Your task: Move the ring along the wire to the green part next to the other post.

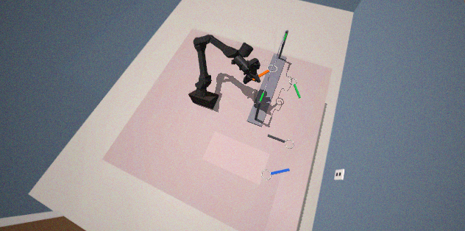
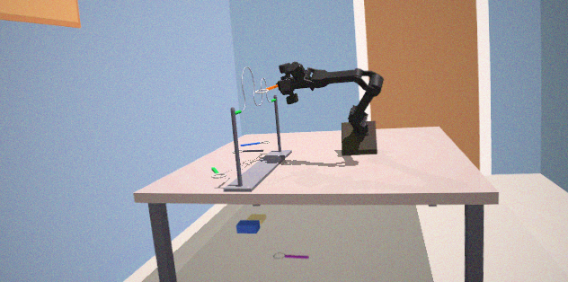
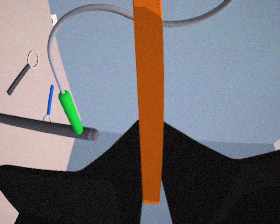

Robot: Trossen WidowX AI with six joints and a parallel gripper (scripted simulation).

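Now: the orange-handled ring 8 cm to the left of my gripper tip, 2 cm ahead of it and 1 cm below it. From my gripper tip the other things lie so: green-handled ring 36 cm below, 26 cm ahead, 25 cm to the left; dark-handled ring 36 cm below, 23 cm ahead, 20 cm to the right; blue-handled ring 41 cm to the right, 36 cm below, 21 cm ahead.
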